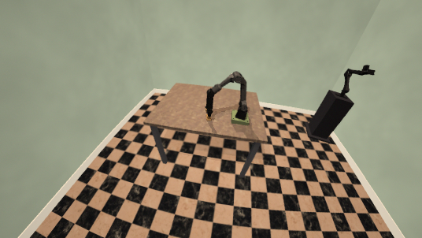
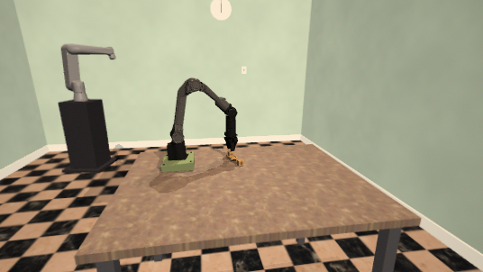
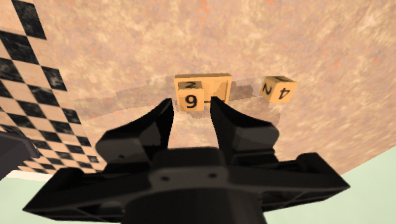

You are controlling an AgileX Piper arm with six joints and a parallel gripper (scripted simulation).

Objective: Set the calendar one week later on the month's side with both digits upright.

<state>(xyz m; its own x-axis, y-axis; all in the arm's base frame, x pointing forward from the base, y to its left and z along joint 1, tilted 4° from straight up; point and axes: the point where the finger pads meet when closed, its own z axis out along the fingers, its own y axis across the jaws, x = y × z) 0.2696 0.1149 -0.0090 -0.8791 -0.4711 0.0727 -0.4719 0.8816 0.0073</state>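
My hand is 40 mm above the orange tray, 20 mm to the left of it and 10 mm short of it.
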